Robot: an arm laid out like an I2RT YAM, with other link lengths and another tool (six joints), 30 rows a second.
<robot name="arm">
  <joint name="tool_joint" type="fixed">
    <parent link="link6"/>
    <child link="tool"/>
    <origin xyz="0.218 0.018 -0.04" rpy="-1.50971 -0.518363 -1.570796"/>
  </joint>
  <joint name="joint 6" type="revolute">
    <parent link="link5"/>
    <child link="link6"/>
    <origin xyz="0.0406 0 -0.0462"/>
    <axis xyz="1 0 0"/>
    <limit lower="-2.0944" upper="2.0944"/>
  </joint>
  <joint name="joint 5" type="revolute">
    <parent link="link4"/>
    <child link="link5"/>
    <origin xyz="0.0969 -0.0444 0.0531"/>
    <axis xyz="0 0 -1"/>
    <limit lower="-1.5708" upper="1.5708"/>
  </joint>
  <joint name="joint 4" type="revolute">
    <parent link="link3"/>
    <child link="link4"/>
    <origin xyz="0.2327 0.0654 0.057"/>
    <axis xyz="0 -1 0"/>
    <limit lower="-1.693" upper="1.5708"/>
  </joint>
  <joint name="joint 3" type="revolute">
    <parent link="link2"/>
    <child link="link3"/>
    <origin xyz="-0.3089 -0.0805 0"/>
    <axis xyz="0 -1 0"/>
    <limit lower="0" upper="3.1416"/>
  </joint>
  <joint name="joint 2" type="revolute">
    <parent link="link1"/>
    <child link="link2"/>
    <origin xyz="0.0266 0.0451 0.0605"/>
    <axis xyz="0 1 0"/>
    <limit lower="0" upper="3.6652"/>
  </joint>
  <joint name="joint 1" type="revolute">
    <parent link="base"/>
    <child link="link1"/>
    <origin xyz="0 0 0.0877"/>
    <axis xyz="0 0 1"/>
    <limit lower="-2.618" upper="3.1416"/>
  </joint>
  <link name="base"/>
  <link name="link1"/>
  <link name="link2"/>
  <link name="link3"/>
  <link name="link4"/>
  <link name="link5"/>
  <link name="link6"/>
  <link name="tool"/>
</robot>
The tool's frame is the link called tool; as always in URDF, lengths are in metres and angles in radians.
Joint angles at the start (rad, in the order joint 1, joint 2, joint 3, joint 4, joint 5, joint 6):
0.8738 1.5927 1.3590 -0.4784 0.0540 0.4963
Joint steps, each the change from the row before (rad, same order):
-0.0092 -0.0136 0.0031 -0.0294 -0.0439 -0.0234
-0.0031 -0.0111 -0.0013 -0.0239 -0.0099 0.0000
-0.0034 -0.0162 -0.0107 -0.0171 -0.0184 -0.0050
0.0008 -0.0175 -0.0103 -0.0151 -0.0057 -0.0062
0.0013 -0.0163 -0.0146 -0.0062 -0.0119 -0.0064
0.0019 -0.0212 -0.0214 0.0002 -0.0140 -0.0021
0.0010 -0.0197 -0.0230 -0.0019 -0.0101 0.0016
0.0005 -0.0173 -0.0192 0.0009 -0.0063 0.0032
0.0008 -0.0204 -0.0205 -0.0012 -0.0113 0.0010
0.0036 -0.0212 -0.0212 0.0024 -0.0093 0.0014
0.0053 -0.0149 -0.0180 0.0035 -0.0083 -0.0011
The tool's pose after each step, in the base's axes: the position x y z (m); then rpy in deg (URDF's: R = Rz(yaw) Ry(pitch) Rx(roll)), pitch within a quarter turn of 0, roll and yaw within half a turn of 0. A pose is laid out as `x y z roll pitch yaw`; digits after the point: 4 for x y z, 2 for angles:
0.3253 0.4079 0.2114 -128.07 -2.33 -39.17
0.3199 0.4030 0.2104 -128.87 -1.93 -38.89
0.3121 0.3984 0.2091 -129.51 -1.40 -38.10
0.3057 0.3936 0.2088 -129.95 -1.42 -37.56
0.2986 0.3908 0.2081 -130.19 -1.20 -36.74
0.2906 0.3883 0.2080 -130.15 -0.73 -35.96
0.2832 0.3845 0.2058 -130.41 -0.24 -35.55
0.2780 0.3814 0.2049 -130.45 0.15 -35.39
0.2709 0.3782 0.2042 -130.48 0.64 -34.92
0.2637 0.3760 0.2042 -130.30 1.06 -34.38
0.2571 0.3751 0.2032 -130.25 1.34 -33.69

